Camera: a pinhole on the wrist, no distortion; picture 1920 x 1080 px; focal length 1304.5 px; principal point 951.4 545.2 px. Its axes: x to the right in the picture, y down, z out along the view. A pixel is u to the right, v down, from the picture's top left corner.
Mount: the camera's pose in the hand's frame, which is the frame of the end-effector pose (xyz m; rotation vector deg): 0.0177 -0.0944 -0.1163 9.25 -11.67 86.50
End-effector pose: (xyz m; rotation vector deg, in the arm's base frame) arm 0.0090 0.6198 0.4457 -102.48 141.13 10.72
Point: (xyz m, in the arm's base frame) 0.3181 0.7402 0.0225
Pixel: 826.9 863.4
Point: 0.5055 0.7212 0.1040
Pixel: 349.7 988.6
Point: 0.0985 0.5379 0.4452
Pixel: 1083.3 111.7
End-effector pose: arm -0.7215 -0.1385 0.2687 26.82 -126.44 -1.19
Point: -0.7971 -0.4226 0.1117
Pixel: 595.1 474.6
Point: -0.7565 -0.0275 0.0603
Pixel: outside the picture
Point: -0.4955 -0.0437 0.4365
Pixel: behind the camera
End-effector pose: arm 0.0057 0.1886 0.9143 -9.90 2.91 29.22
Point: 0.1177 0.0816 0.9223
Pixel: 654.8 170.5
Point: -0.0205 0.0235 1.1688
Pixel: 952.7 1037.4
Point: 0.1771 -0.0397 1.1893
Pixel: 483.4 489.7
